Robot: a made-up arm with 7 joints.
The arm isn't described. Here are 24 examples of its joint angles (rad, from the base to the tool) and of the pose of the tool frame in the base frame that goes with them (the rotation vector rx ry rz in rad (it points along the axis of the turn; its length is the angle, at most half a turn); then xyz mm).
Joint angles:
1: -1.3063 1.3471 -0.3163 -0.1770 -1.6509 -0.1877 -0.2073
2: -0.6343 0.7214 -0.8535 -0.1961 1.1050 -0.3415 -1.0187
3: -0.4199 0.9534 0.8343 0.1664 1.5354 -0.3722 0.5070
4: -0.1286 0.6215 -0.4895 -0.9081 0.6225 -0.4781 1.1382
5: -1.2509 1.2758 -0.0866 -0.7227 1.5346 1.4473 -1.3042
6: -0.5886 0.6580 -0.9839 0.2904 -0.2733 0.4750 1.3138
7: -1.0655 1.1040 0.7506 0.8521 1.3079 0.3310 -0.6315
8: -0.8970 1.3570 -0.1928 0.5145 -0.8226 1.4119 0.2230
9: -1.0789 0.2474 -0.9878 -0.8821 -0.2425 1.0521 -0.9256
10: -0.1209 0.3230 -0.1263 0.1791 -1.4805 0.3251 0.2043
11: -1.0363 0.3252 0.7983 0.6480 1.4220 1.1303 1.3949
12: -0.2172 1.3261 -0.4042 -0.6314 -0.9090 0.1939 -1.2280
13: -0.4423 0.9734 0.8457 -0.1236 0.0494 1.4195 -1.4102
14: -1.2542 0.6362 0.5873 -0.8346 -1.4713 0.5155 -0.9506
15: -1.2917 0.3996 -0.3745 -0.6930 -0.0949 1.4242 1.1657
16: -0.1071 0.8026 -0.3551 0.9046 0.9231 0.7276 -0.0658
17: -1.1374 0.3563 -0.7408 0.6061 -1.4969 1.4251 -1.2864
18: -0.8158 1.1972 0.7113 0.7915 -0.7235 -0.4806 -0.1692
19: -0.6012 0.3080 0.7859 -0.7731 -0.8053 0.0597 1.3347
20: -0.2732 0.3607 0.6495 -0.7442 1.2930 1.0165 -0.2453
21: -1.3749 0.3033 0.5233 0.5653 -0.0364 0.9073 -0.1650
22: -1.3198 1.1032 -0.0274 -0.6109 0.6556 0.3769 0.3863
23: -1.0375 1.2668 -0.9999 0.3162 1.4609 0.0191 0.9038
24: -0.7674 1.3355 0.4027 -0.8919 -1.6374 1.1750 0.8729
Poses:
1: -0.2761 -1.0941 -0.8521 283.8 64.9 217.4
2: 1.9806 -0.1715 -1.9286 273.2 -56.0 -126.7
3: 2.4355 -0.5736 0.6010 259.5 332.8 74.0
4: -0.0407 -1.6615 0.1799 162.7 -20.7 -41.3
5: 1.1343 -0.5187 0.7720 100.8 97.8 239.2
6: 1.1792 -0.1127 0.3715 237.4 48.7 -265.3
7: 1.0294 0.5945 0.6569 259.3 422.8 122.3
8: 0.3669 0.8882 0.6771 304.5 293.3 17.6
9: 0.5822 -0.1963 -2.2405 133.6 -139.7 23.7
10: -1.0500 0.5379 0.2307 254.3 58.5 -252.3
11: 1.8566 0.4787 2.0345 349.2 235.5 -88.1
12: -0.1284 0.3306 -1.9577 243.3 39.2 -107.0
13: -0.2229 0.2839 -0.2186 245.0 337.9 41.5
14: 0.2285 -1.5560 -1.9328 121.9 37.0 238.1
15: 0.4952 -0.7956 0.7323 217.9 -58.8 110.1
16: 1.8735 1.4675 -0.1979 138.5 346.0 -268.7
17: -1.4248 1.2849 -1.6556 307.3 -77.4 -147.2
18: 0.2179 -1.2683 0.6896 262.5 399.4 128.8
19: -0.9500 -1.0572 1.3600 209.6 130.6 105.6
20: 1.1108 0.1166 1.2990 171.5 224.1 37.4
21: -0.2756 0.0476 -0.0135 443.2 111.0 52.3
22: 1.2460 -1.8976 0.8687 181.7 49.9 246.5
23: 2.5105 -1.5447 -0.5869 359.2 190.3 -28.2
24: 0.5898 -0.3597 -0.0624 171.4 30.1 98.2
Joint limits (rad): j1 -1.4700..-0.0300 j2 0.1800..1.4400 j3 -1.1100..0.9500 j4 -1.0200..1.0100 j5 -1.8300..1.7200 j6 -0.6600..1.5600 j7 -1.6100..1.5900
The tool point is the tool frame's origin. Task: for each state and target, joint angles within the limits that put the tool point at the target. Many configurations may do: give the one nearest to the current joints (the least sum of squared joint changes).
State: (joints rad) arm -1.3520 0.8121 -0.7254 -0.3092 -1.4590 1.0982 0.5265
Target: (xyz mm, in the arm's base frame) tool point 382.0 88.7 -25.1
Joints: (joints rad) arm -1.2039 0.9181 -0.6351 0.4130 -1.2602 0.8937 0.4086
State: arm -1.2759 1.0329 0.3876 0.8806 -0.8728 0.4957 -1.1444
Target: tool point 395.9 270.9 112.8
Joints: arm -1.1568 1.0332 0.3291 0.6386 -0.9425 0.6904 -1.0846
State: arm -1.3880 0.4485 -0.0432 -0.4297 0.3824 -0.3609 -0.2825
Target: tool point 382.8 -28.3 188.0
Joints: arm -1.4369 0.2927 -0.0841 0.2759 0.3762 -0.1702 -0.3945
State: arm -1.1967 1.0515 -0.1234 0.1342 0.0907 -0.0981 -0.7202
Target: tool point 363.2 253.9 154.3
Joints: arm -0.9603 1.2489 0.0133 0.3472 0.1035 -0.0212 -0.6635
